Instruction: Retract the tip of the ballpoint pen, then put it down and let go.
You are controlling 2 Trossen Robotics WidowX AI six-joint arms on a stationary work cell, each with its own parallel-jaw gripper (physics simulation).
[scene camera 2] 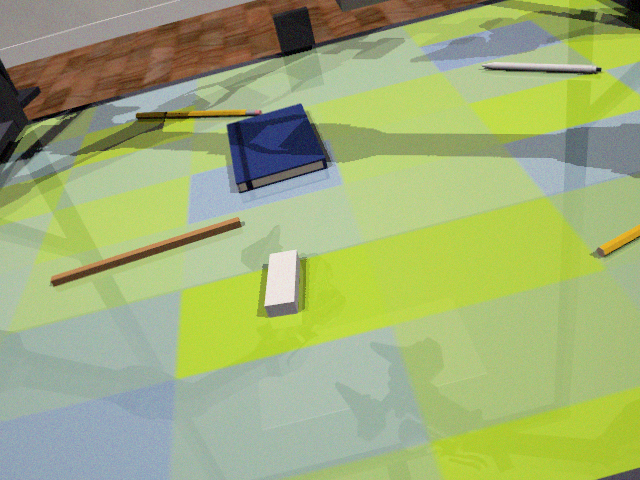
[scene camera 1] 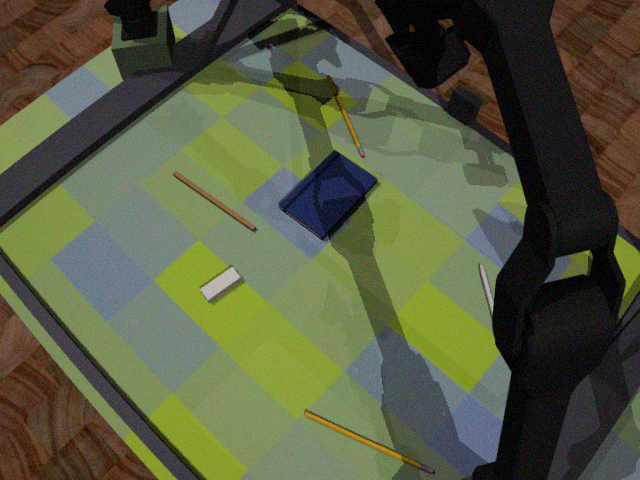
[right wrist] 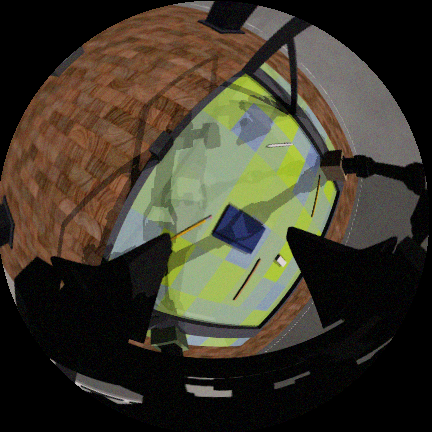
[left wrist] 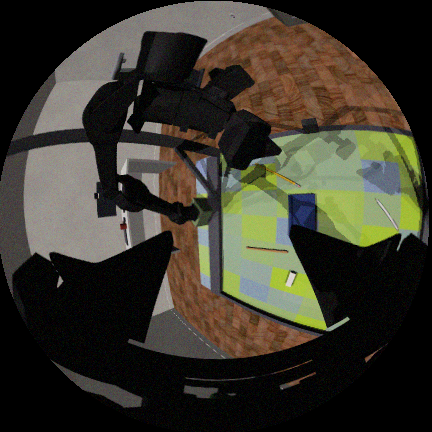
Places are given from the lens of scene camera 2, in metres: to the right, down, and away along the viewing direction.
ballpoint pen [scene camera 2: 495, 65]: 0.20, -0.20, 0.69
brown stick [scene camera 2: 209, 231]: -0.10, -0.01, 0.54
block [scene camera 2: 282, 291]: -0.03, 0.04, 0.44
The marked spots on the block and the ballpoint pen are 0.41 m apart.
